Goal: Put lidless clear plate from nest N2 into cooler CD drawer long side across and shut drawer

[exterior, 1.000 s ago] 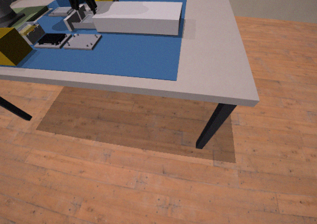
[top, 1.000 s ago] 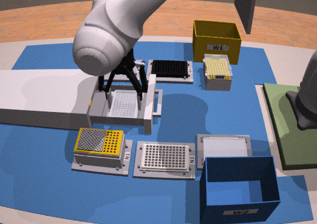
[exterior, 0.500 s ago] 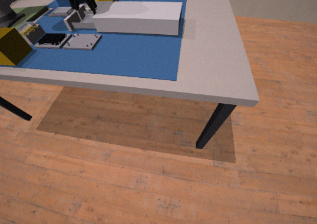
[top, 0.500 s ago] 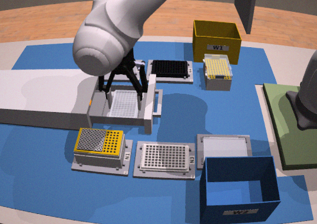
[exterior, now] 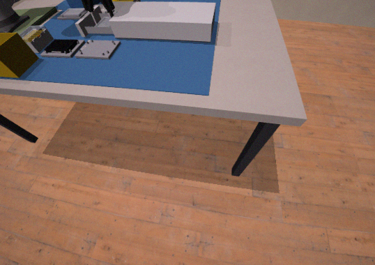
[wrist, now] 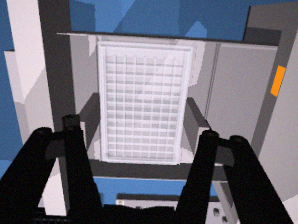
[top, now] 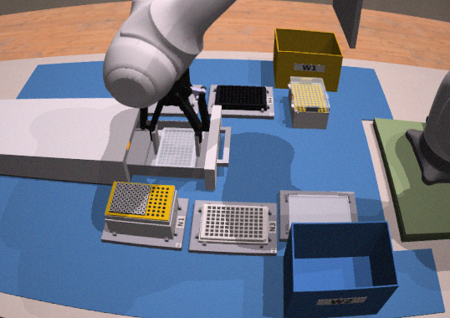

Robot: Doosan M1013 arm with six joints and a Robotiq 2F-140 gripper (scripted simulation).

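My hand is 20 mm above the clear plate. The rest, counted from my hand: drawer: 40 mm ahead, 20 mm below; then tube rack: 180 mm to the left, 40 mm ahead, 10 mm above; then cooler CD: 170 mm ahead, 10 mm to the right, 10 mm below.
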